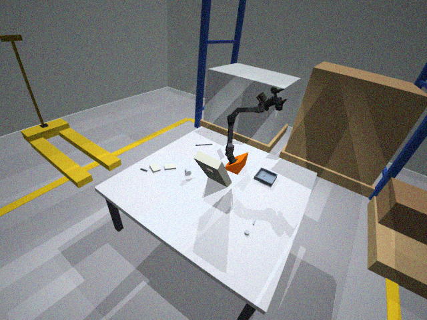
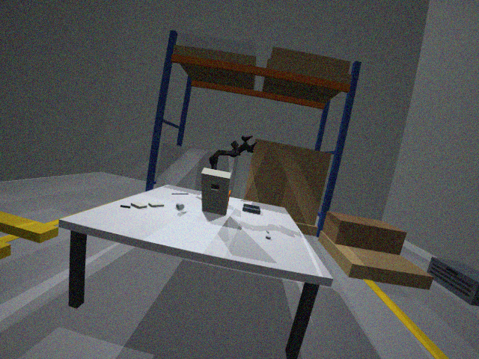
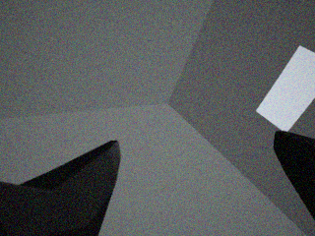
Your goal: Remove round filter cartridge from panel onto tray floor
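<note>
The round grey filter cartridge lies 60 cm ahead of my gripper tip, 29 cm to the right of it and 39 cm below it. The rest, counted from my gripper tip: pale service panel (56 cm ahead, 28 cm to the right, 47 cm below); then dark tray (23 cm ahead, 5 cm to the left, 63 cm below).
</note>
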